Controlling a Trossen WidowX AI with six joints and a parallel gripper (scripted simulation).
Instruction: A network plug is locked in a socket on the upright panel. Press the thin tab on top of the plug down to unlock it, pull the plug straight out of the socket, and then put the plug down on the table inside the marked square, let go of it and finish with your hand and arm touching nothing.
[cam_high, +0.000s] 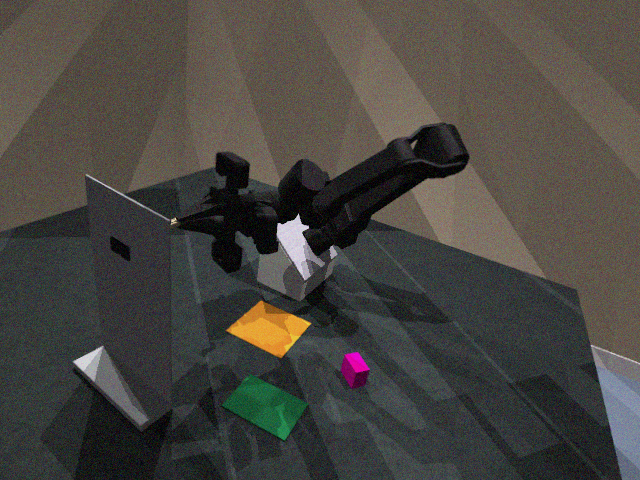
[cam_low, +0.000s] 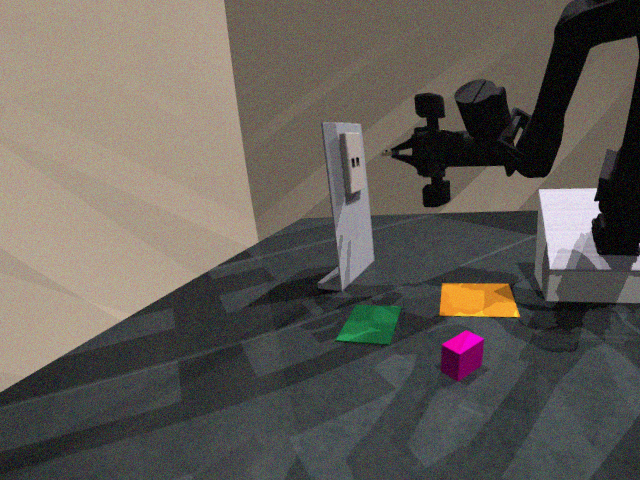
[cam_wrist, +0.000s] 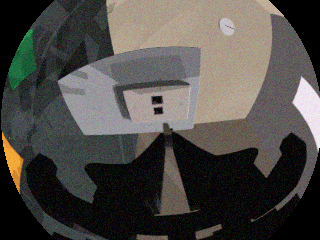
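Right now my gripper tip is 150 mm past the orange square, 90 mm to the right of it and 240 mm above it. Round my gripper tip: upright panel 90 mm ahead, 100 mm below; network plug right at my gripper tip.
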